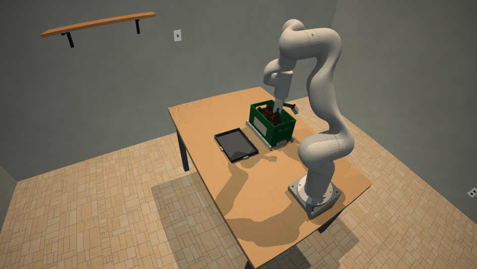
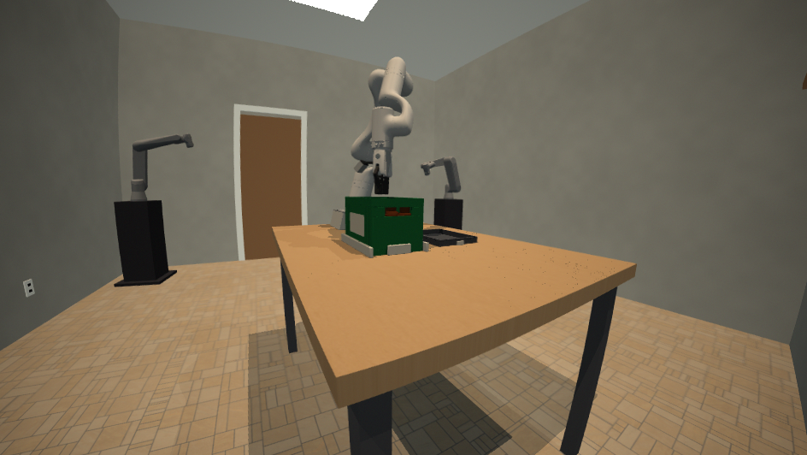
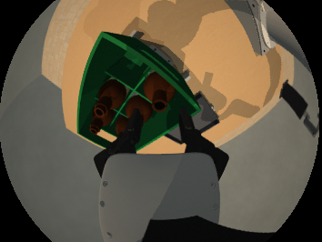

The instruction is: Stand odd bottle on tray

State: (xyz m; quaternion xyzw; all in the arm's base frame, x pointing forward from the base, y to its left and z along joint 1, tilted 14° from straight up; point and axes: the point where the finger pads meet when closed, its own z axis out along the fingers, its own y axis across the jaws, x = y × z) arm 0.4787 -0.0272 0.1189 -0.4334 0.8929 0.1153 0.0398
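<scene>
The brown bottle lies 120 mm below my hand. The rest, counted from my hand: black tray: 40 mm ahead, 240 mm to the left, 190 mm below; green crate: 90 mm ahead, 30 mm to the right, 120 mm below.
</scene>
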